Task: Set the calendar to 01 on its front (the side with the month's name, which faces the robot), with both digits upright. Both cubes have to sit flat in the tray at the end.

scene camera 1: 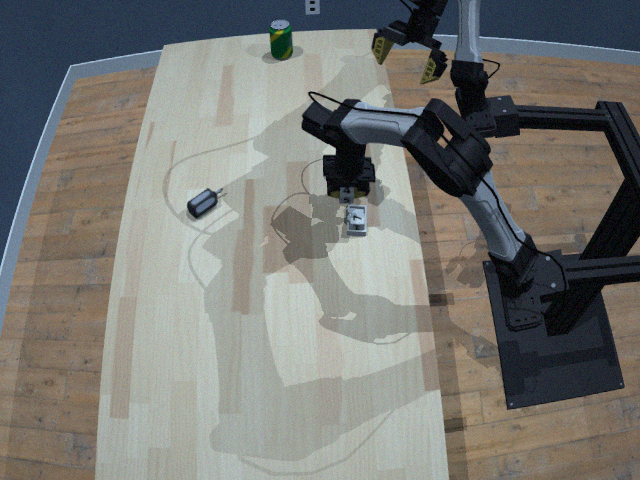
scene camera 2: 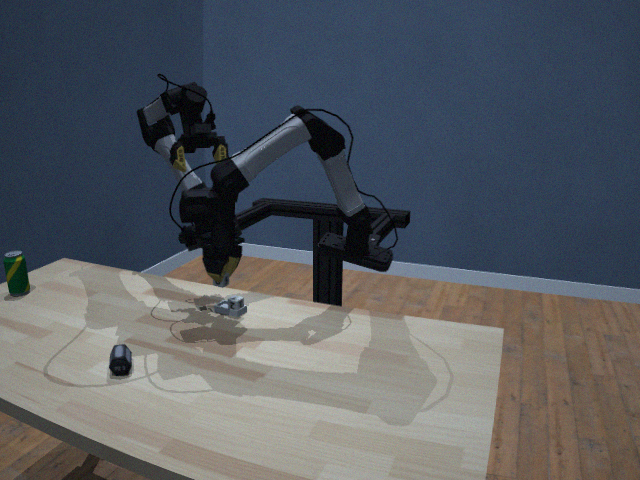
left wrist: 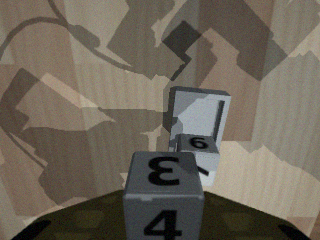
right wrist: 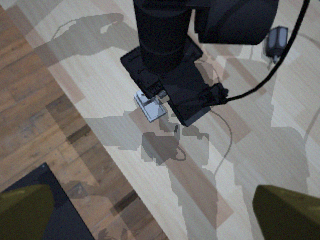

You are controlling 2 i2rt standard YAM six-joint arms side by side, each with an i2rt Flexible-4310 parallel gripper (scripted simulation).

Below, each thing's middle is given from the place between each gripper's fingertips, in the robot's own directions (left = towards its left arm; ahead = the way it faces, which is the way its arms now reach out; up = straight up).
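My right gripper (scene camera 1: 400,73) is 13 cm to the right of the grey tray (left wrist: 196,111), 9 cm short of it and 33 cm above it. As for my left hand (scene camera 2: 222,280), it is 9 cm above the tray and 2 cm past it. Going by its middle, the grey tray is nearer to my left hand than to my right gripper.
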